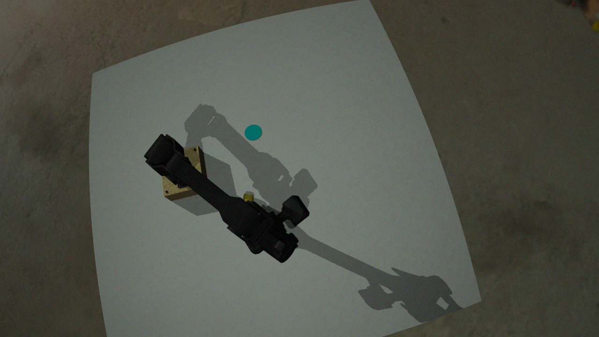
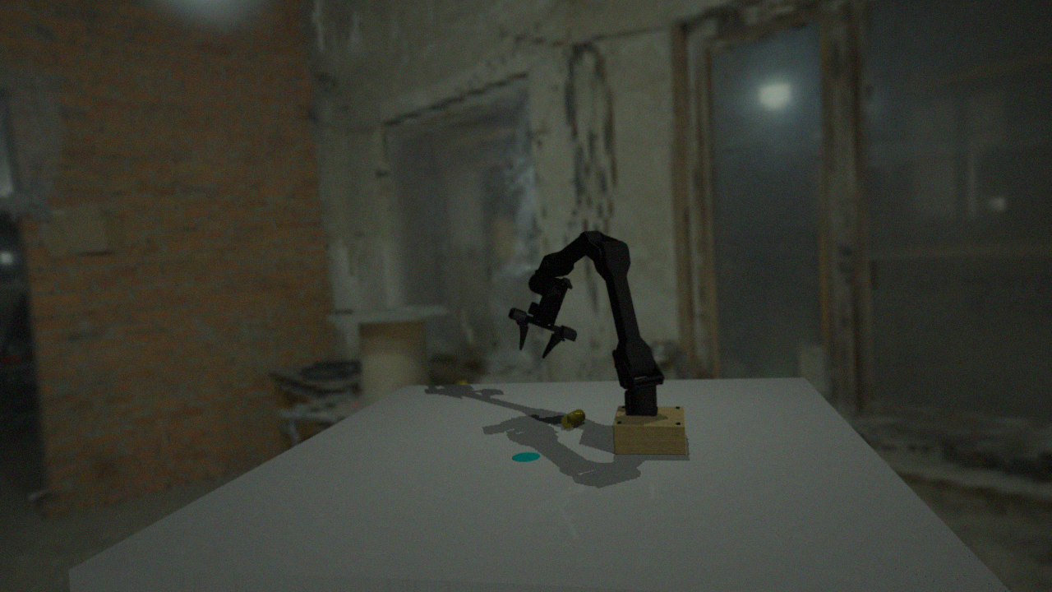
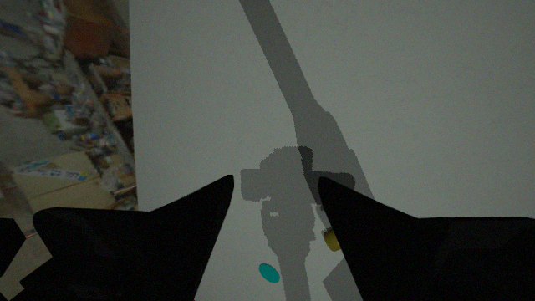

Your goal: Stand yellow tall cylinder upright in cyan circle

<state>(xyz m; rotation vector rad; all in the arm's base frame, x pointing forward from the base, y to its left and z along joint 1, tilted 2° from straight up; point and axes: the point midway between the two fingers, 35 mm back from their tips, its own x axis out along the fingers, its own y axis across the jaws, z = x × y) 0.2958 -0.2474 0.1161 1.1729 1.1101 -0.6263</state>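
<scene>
Right now the yellow cylinder is 150 mm below my gripper tip, 120 mm to the left of it and 120 mm behind it. Round my gripper tip: cyan circle (370 mm to the left, 160 mm below, 60 mm behind).
</scene>
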